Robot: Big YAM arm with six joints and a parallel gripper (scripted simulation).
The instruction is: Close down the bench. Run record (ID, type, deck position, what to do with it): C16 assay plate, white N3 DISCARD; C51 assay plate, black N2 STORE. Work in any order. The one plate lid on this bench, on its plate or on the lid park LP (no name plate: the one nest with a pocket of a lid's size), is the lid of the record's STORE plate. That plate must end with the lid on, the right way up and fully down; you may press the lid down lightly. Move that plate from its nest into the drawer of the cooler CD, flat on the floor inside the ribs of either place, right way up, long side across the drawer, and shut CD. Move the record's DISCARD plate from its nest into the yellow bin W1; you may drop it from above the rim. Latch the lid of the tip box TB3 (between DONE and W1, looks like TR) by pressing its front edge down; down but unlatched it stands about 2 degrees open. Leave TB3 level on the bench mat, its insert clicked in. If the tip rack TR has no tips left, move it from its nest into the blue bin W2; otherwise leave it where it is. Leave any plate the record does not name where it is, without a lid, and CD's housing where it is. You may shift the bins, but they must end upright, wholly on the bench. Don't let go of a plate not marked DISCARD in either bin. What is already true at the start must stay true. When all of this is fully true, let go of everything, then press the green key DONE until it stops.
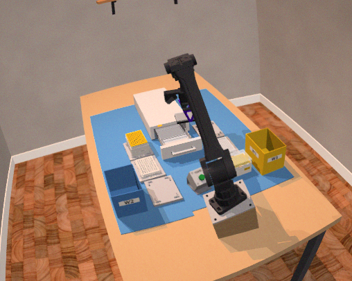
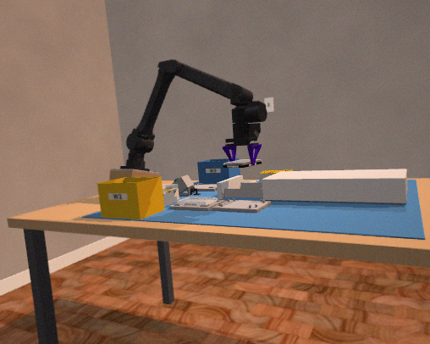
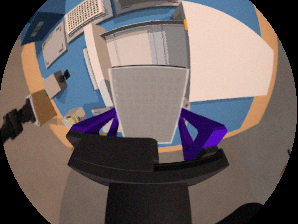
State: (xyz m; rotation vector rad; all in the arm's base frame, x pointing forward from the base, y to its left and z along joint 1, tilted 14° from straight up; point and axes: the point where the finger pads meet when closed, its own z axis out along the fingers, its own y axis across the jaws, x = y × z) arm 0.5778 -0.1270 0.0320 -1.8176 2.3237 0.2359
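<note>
Now: hand 120 mm above the cooler drawer, 70 mm to the right of it and 20 mm short of it. Round my hand: cooler CD (160 mm ahead, 110 mm below, 60 mm to the left); plate lid (right at my hand); black plate (right at my hand).
</note>
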